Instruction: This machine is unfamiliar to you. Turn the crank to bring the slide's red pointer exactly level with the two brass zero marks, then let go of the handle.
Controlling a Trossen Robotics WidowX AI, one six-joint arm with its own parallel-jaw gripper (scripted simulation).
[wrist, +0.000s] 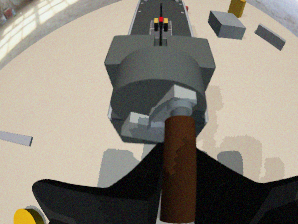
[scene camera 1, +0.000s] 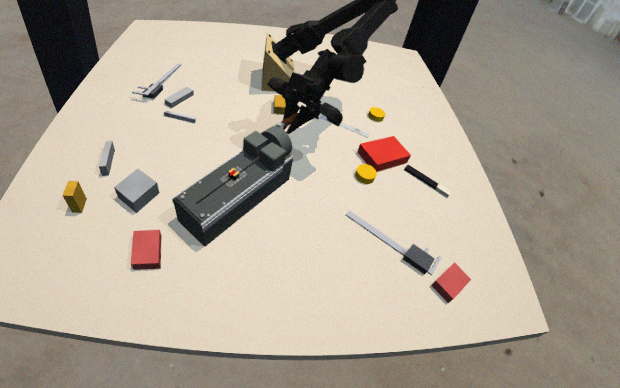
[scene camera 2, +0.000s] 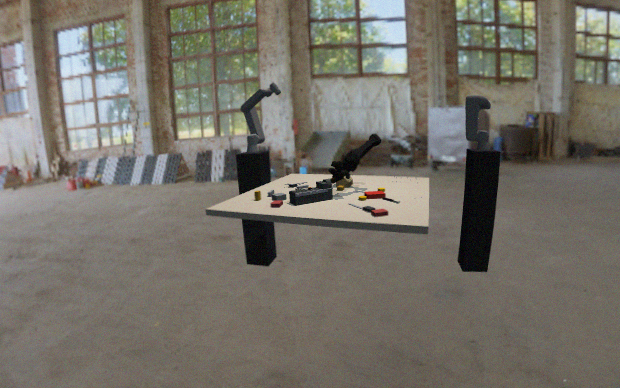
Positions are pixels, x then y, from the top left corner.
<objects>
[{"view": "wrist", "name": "gripper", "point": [173,149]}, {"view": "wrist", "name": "grey cube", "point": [228,26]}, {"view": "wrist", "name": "dark grey box machine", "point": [142,66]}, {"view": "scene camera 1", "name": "gripper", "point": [284,131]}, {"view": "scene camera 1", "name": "caliper-like tool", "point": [419,259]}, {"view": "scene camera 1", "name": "grey cube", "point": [136,190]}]
</objects>
